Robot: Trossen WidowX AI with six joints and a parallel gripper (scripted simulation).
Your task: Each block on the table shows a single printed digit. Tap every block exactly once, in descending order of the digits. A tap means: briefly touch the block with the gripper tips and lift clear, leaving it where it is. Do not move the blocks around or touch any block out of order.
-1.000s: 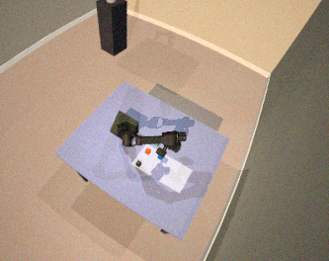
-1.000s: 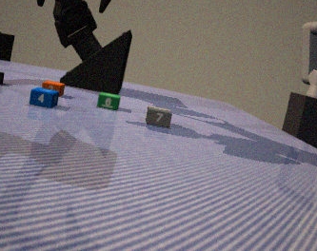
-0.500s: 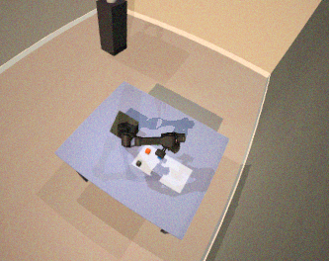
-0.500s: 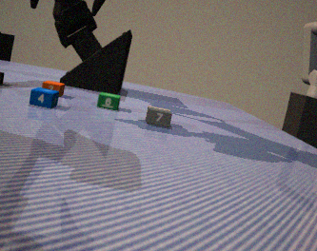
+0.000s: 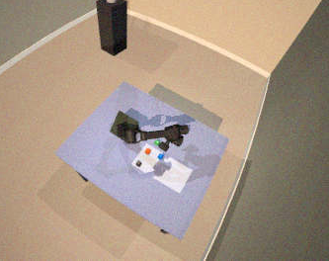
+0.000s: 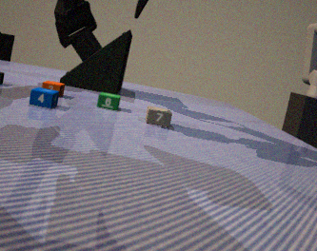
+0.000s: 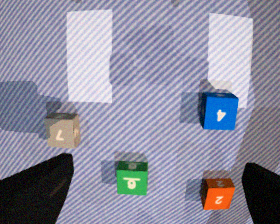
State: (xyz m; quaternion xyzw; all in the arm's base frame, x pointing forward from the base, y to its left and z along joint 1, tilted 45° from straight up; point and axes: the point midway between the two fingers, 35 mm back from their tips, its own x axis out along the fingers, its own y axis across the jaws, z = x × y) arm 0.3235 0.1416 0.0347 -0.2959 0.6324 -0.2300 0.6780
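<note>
Right now the grey block is 12 cm below my gripper tip, 10 cm to the left of it and 5 cm behind it. The rest, counted from my gripper tip: blue block marked 4 (12 cm below, 6 cm to the right); then orange block (12 cm below, 10 cm behind, 8 cm to the right); then green block (12 cm below, 9 cm behind, 2 cm to the left).
</note>
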